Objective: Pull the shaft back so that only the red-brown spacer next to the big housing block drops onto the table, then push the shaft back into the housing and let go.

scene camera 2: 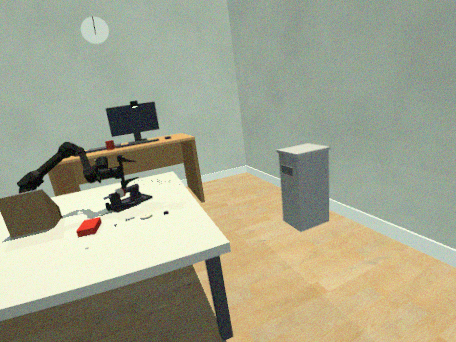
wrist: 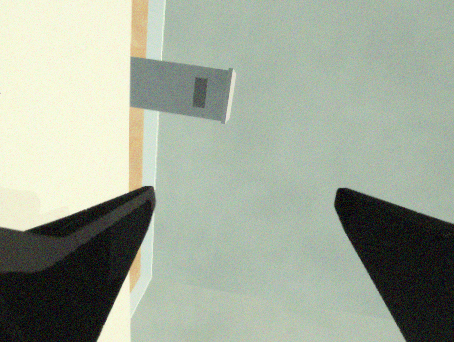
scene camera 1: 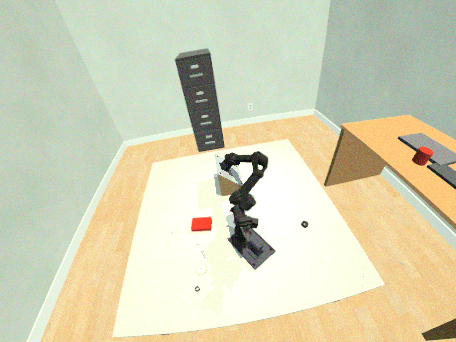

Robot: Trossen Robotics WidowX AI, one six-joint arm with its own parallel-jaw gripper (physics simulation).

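Frame: origin at the arm's base, x left, y back, z up, level; metres.
Where they show: gripper, between the fingertips: (scene camera 2: 137, 169) (wrist: 245, 195) (scene camera 1: 247, 245); arm's base, origin of its link: (scene camera 2: 26, 198) (scene camera 1: 223, 167).
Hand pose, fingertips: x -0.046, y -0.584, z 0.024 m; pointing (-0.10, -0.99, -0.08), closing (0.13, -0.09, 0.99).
Things, the pixels of their top centre, and the offset from my fingertips. Level surfaces: height alone.
- red box, centre of its top: (scene camera 2: 88, 223) (scene camera 1: 201, 222) dx -0.193, dy +0.303, dz -0.165 m
- white table, height of its surface: dz -0.195 m
- pale disc, centre of its top: (scene camera 1: 201, 268) dx -0.246, dy +0.038, dz -0.186 m
- black ring, centre of its top: (scene camera 1: 305, 223) dx +0.385, dy +0.089, dz -0.180 m
My gripper (scene camera 1: 248, 229) (scene camera 2: 134, 169) (wrist: 245, 195) is open and empty, its two black fingers wide apart in the wrist view. It is above the dark base plate (scene camera 1: 267, 251) (scene camera 2: 145, 198) that stands on the table, with the fingers roughly level. Dark blocks (scene camera 2: 132, 190) stand on this plate in the second scene view. The housing, the shaft and the red-brown spacer are too small and dark there, and partly covered by the arm, to tell apart. The plate and its parts do not show in the wrist view.
A red box (scene camera 1: 201, 224) (scene camera 2: 89, 227) lies on the white table (scene camera 1: 165, 300) (scene camera 2: 165, 255) (wrist: 60, 100). Small rings, a pale disc (scene camera 1: 201, 269) and a black ring (scene camera 1: 304, 224) lie around. A brown-sided block (scene camera 1: 228, 185) (scene camera 2: 31, 215) stands by the arm's other end. A grey cabinet (scene camera 2: 306, 190) (wrist: 175, 90) stands beyond the table.
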